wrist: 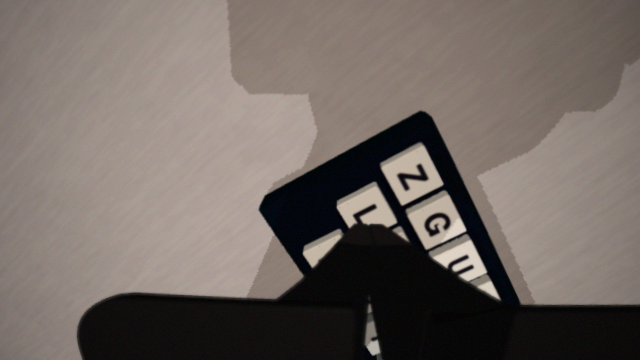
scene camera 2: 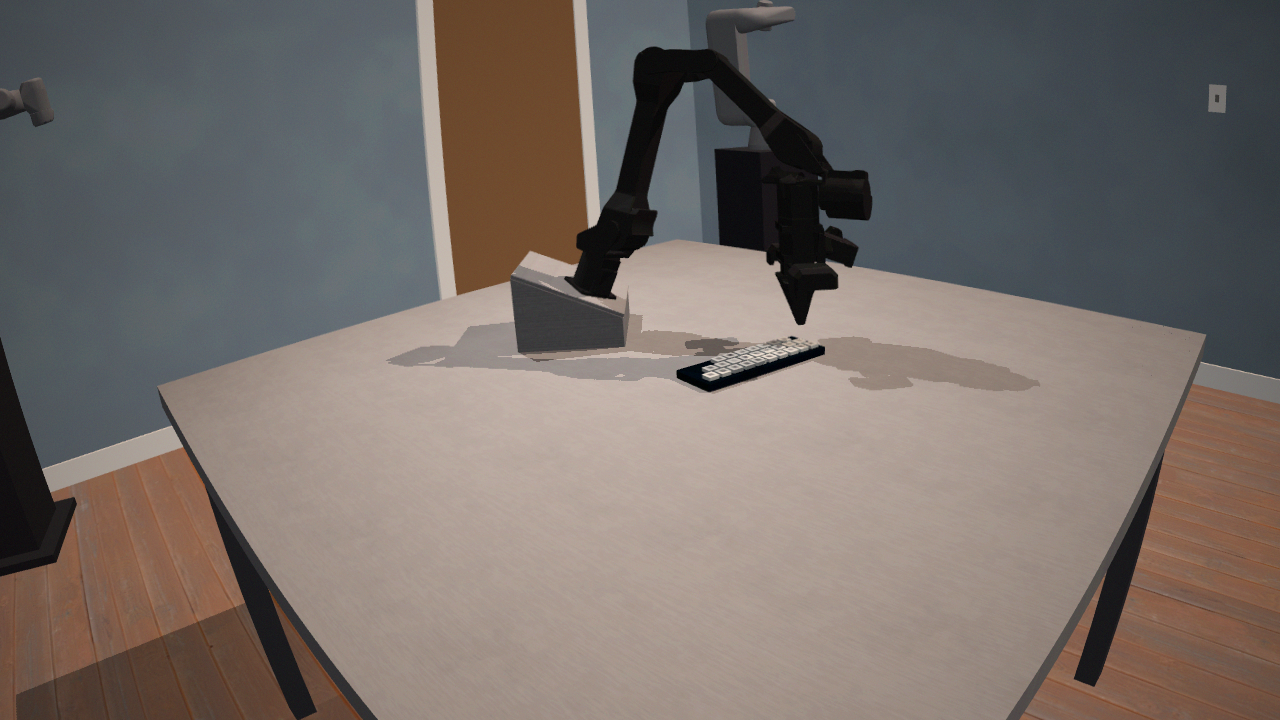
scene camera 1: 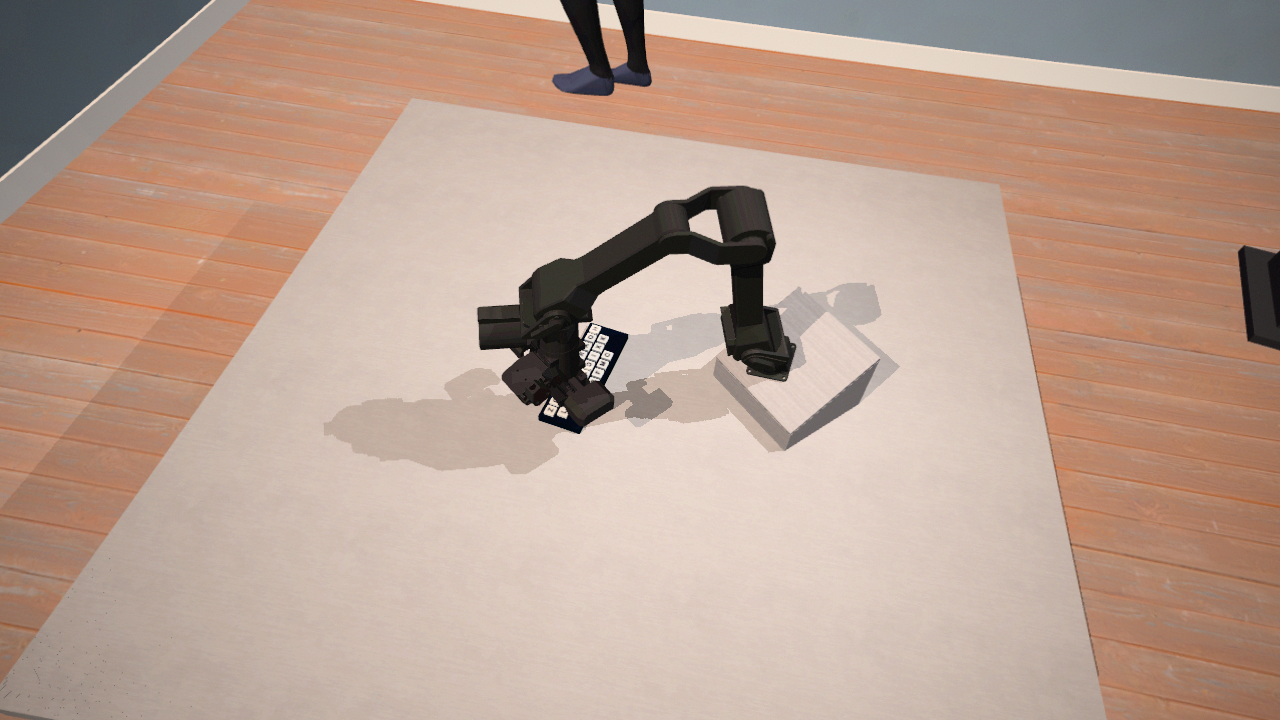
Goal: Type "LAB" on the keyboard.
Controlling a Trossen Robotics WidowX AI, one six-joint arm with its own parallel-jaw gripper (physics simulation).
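Frame: origin at the arm's base, x back, y up, z left, level; metres.
Seen in the pictures: gripper, fingertip midpoint: (wrist: 367,238) (scene camera 2: 800,324) (scene camera 1: 562,404); arm's base, link origin: (scene camera 2: 589,289) (scene camera 1: 771,359).
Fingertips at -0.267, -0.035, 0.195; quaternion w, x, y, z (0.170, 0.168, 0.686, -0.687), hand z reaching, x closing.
Observation:
Offsets run from my fingertips to a thing's middle, as dx, dy, dz. Level surfaces: height alone.
A dark navy keyboard @(-0.005, -0.032, -0.089) (scene camera 1: 617,341) (scene camera 2: 693,377) (wrist: 320,187) with white letter keys lies on the table. In the wrist view the Z key @(-0.020, -0.026, +0.002) (wrist: 412,174), the G key @(-0.021, -0.026, -0.018) (wrist: 436,220), the U key @(-0.022, -0.026, -0.038) (wrist: 459,260) and the L key @(+0.000, -0.026, -0.004) (wrist: 366,204) show at its end. My gripper (scene camera 2: 800,320) (wrist: 367,238) is shut and empty, pointing down. In scene camera 2 its tips stand a little above the far end of the keyboard. In the wrist view the tips overlap the lower edge of the L key. The A and B keys cannot be made out; the fingers hide part of the keyboard.
The arm's base stands on a grey wedge block (scene camera 1: 827,380) (scene camera 2: 568,315) on the table @(dy -0.040) (scene camera 1: 626,573) (scene camera 2: 626,501). A person's legs (scene camera 1: 586,40) show beyond the table's far edge. A grey arm (scene camera 2: 729,71) on a black pedestal (scene camera 2: 741,197) stands behind the table.

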